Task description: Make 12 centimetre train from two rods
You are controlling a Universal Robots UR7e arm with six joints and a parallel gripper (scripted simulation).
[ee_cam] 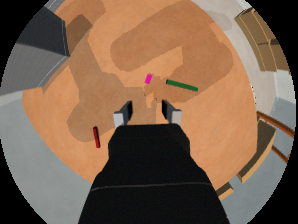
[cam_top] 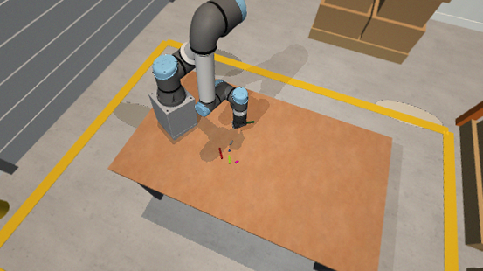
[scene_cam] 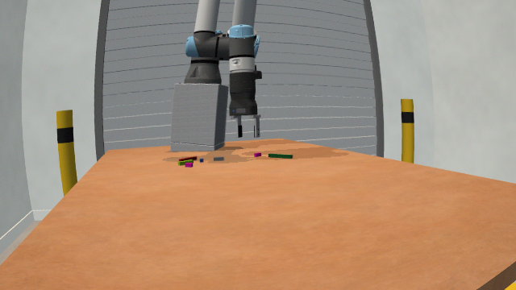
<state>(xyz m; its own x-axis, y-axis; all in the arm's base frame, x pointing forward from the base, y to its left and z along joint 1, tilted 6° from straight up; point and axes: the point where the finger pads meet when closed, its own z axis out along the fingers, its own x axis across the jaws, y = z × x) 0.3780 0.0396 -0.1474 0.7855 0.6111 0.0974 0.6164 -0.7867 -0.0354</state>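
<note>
Right now my hand is 20 cm to the left of the lime rod, 7 cm above it and 1 cm short of it. Also, from my hand: green rod 8 cm to the left, 7 cm below, 5 cm ahead; then blue rod 14 cm to the right, 7 cm below, 1 cm behind; then grey rod 9 cm to the right, 7 cm below, 2 cm behind.
</note>
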